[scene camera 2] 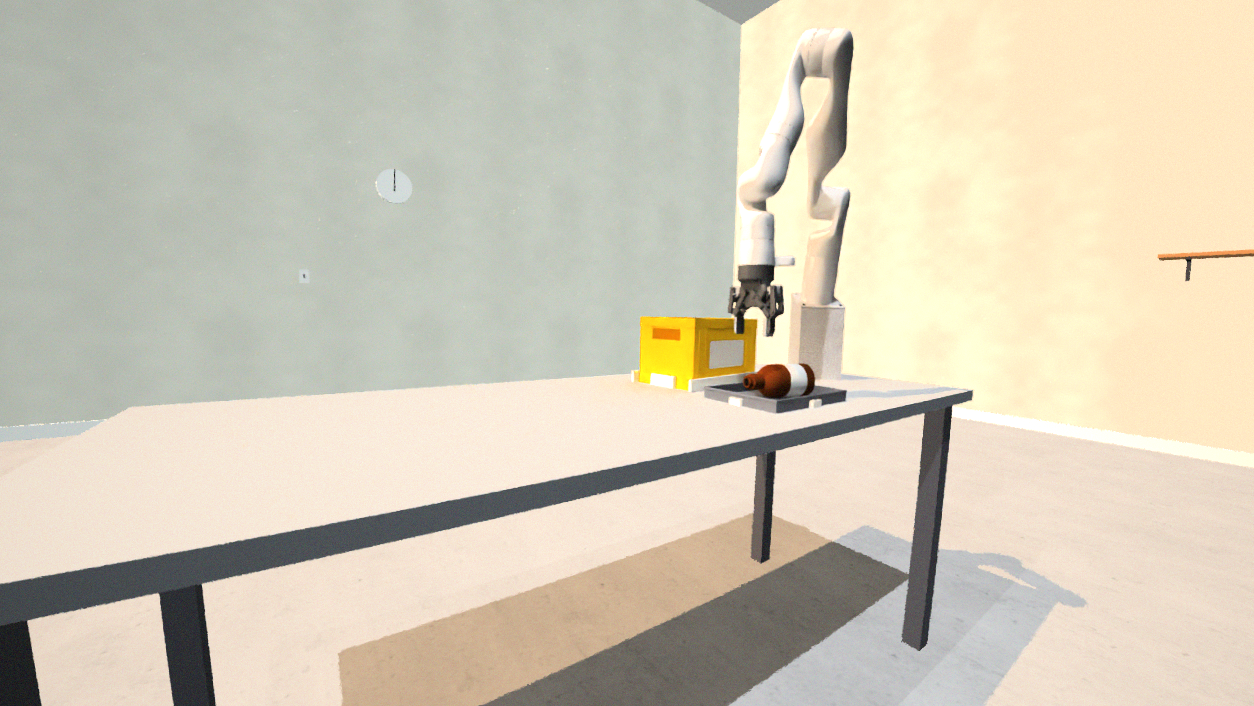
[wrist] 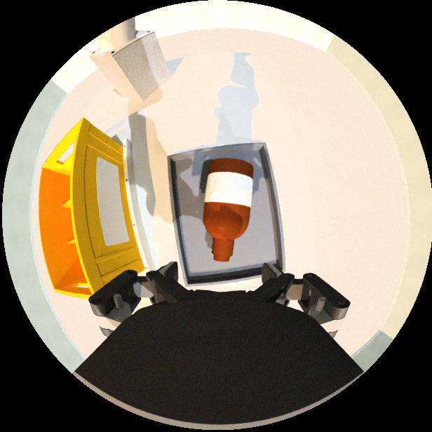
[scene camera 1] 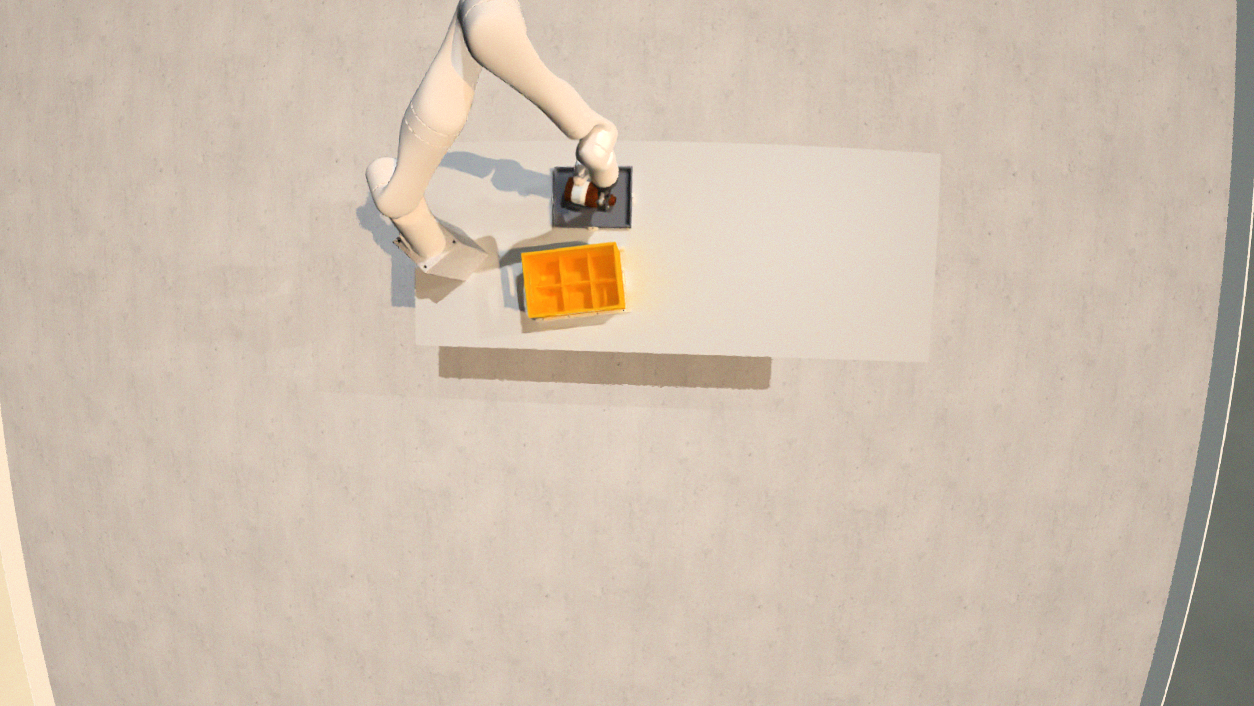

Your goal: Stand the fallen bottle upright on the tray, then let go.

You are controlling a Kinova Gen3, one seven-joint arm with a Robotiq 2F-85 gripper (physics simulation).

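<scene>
My gripper (scene camera 2: 753,335) is there for me to see, and the wrist view has the gripper (wrist: 219,272) as well. Then there's a brown bottle (scene camera 2: 774,380), and I can see the bottle (wrist: 226,211) from the wrist too, plus scene camera 1 shows the bottle (scene camera 1: 587,194).
</scene>
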